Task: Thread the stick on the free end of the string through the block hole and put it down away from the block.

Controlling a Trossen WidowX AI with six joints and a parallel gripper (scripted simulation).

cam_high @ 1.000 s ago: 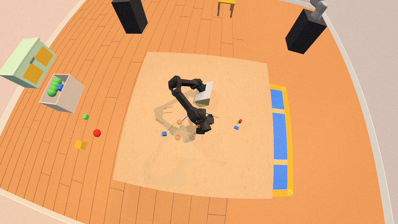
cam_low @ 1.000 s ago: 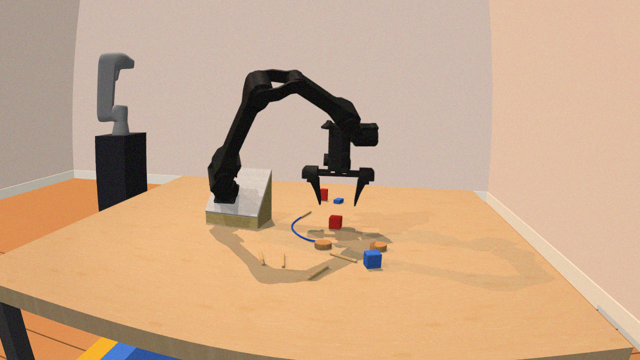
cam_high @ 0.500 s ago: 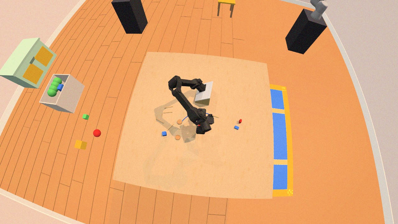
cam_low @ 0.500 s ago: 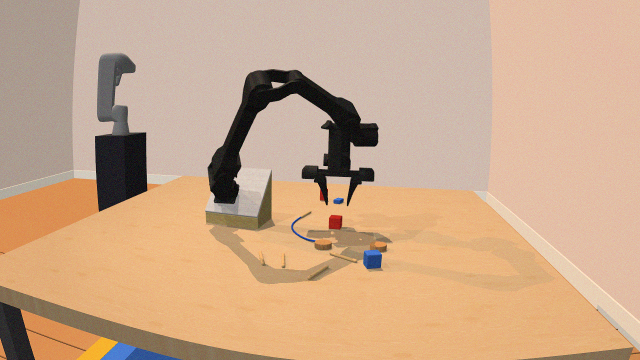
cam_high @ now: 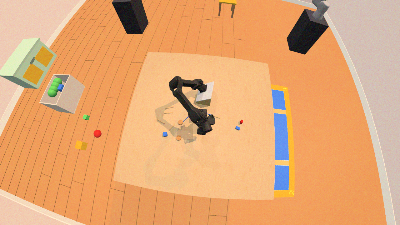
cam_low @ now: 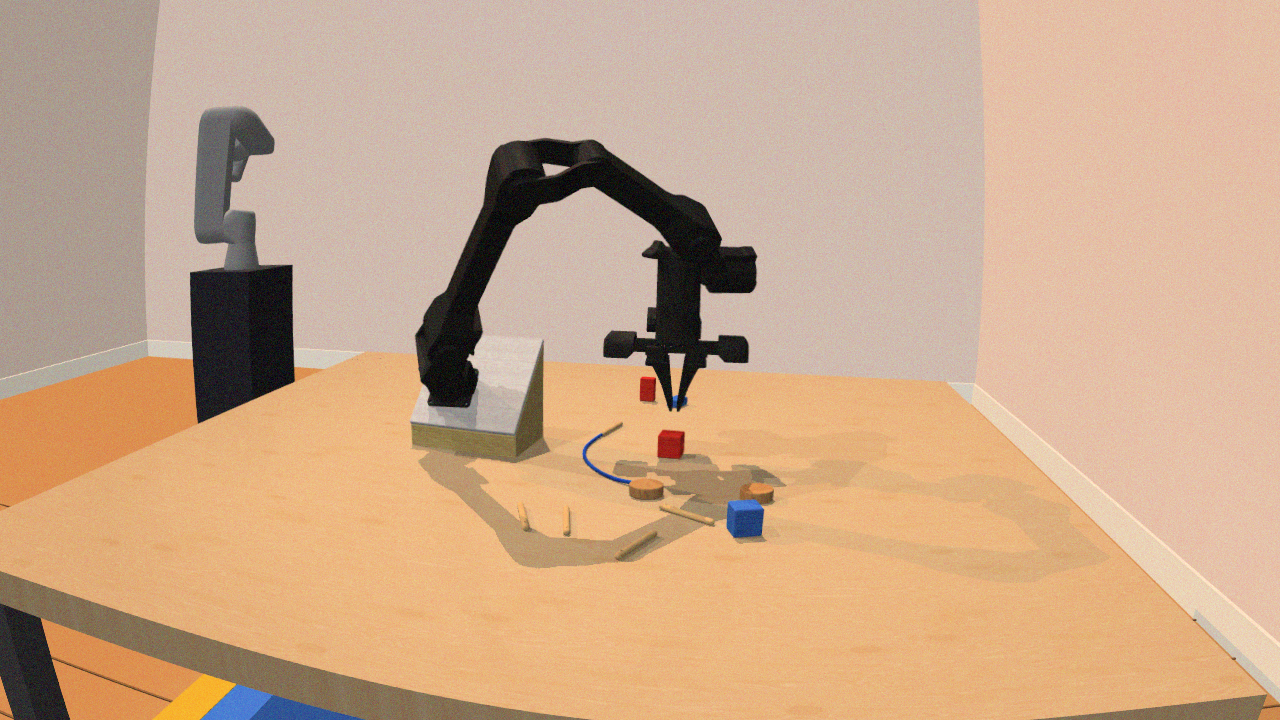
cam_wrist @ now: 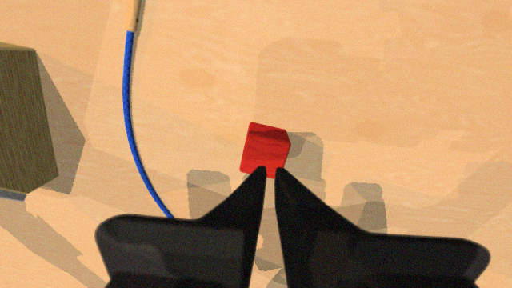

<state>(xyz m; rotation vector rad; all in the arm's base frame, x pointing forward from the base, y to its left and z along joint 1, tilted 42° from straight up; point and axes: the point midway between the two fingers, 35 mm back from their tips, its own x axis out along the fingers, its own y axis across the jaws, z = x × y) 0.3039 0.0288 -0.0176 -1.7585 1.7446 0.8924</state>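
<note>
Now: the red cube 1 cm to the right of my gripper tip and 4 cm below it. From my gripper tip the other things lie so: blue cube 11 cm ahead, 28 cm to the right, 4 cm below; thin wooden stick 11 cm behind, 8 cm to the left, 6 cm below; small blue piece 3 cm behind, 29 cm to the left, 5 cm below.
</note>
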